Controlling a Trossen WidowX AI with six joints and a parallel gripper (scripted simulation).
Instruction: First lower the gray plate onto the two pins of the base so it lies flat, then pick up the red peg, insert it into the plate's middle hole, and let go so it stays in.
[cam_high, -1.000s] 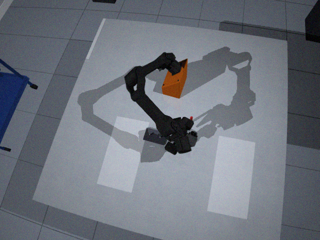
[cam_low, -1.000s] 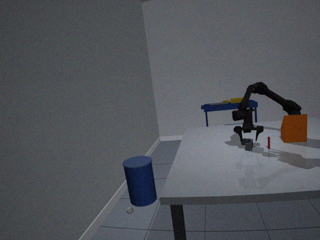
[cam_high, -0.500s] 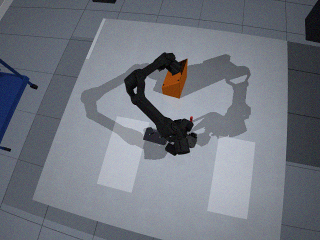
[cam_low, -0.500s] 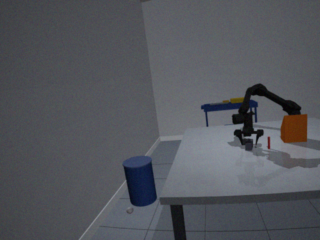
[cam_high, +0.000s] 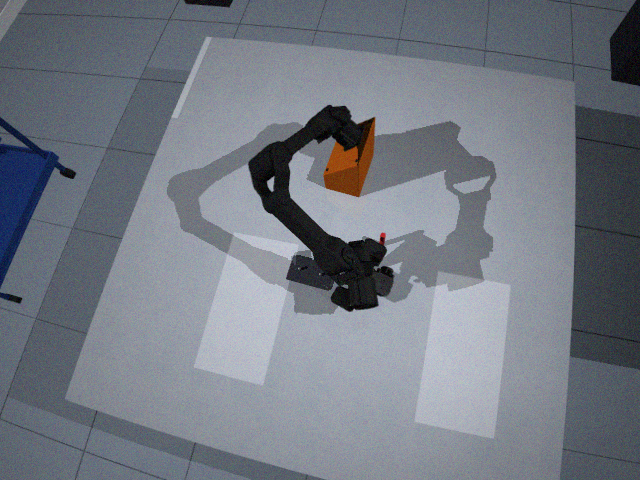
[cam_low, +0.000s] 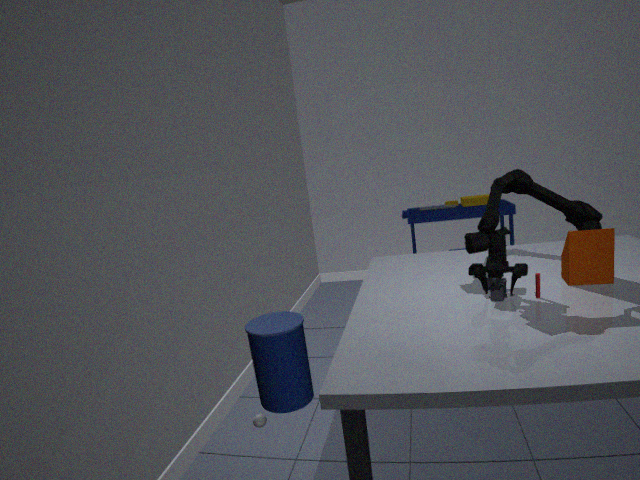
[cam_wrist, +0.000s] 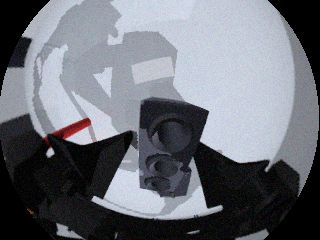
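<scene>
Now: the dark base 14 cm to the right of my gripper tip. Also, from my gripper tip: red peg (12 cm behind, 4 cm to the left, 3 cm above); then gray plate (3 cm above).
</scene>
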